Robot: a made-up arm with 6 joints. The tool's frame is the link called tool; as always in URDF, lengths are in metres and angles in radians. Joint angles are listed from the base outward.
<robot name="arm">
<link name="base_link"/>
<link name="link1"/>
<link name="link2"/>
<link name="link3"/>
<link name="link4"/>
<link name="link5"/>
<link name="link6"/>
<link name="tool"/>
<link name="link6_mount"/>
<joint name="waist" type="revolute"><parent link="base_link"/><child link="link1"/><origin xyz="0 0 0.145" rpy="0 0 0"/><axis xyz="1 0 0"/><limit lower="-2.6" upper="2.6"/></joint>
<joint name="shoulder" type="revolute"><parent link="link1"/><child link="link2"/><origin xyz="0.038 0.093 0.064" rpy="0 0 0"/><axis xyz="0 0 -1"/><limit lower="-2.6" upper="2.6"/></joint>
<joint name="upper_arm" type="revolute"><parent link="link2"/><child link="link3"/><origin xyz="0.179 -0.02 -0.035" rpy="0 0 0"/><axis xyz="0 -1 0"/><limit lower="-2.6" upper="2.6"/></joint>
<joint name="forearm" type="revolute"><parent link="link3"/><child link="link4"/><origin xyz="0.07 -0.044 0.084" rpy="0 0 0"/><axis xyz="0 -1 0"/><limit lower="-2.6" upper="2.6"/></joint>
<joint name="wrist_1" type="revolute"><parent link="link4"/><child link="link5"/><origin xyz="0.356 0.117 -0.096" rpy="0 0 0"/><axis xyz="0 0 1"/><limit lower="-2.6" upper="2.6"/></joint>
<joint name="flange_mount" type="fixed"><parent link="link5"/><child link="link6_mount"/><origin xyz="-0.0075 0.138 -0.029" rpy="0 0 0"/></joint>
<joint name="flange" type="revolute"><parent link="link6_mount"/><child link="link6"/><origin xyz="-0.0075 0.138 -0.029" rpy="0 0 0"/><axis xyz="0 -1 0"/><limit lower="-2.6" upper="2.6"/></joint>
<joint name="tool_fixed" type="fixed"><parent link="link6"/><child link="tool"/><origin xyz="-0.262 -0.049 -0.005" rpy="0 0 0"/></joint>
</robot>
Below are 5 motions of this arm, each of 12 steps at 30 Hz.
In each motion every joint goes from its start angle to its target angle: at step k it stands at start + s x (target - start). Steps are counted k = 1, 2, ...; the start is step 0. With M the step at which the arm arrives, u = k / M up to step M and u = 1 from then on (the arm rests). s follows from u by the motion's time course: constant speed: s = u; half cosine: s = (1 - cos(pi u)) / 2; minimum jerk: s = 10 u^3 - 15 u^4 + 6 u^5.
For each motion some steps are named. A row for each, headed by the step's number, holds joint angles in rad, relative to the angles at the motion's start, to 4 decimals.
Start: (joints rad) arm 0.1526 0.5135 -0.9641 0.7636 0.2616 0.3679
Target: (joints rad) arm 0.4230 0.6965 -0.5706 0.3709 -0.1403 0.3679
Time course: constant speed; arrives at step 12
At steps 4, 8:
4: 0.0901 0.0610 0.1312 -0.1309 -0.1340 0.0000
8: 0.1803 0.1220 0.2623 -0.2618 -0.2679 0.0000

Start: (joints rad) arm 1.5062 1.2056 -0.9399 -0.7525 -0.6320 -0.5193
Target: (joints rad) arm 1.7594 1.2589 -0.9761 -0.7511 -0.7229 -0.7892
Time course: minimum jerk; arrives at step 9
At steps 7, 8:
7: 0.2339 0.0492 -0.0334 0.0013 -0.0840 -0.2493
8: 0.2503 0.0527 -0.0358 0.0014 -0.0899 -0.2668

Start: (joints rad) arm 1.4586 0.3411 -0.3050 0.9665 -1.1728 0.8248
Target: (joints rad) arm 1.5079 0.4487 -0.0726 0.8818 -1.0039 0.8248
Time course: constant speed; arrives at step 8
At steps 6, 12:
6: 0.0370 0.0807 0.1743 -0.0635 0.1267 0.0000
12: 0.0493 0.1076 0.2324 -0.0847 0.1689 0.0000

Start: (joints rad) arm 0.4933 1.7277 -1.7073 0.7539 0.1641 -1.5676
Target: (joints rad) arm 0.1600 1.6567 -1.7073 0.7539 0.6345 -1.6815
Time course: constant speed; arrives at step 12
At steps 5, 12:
5: -0.1389 -0.0296 0.0000 0.0000 0.1960 -0.0475
12: -0.3333 -0.0710 0.0000 0.0000 0.4704 -0.1139

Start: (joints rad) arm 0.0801 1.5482 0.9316 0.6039 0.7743 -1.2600
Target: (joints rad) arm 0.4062 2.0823 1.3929 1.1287 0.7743 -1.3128
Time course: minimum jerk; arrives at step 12
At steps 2, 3, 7, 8, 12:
2: 0.0116 0.0190 0.0164 0.0186 0.0000 -0.0019
3: 0.0338 0.0553 0.0478 0.0543 0.0000 -0.0055
7: 0.2131 0.3490 0.3014 0.3429 0.0000 -0.0345
8: 0.2577 0.4220 0.3645 0.4147 0.0000 -0.0417
12: 0.3261 0.5341 0.4613 0.5248 0.0000 -0.0528

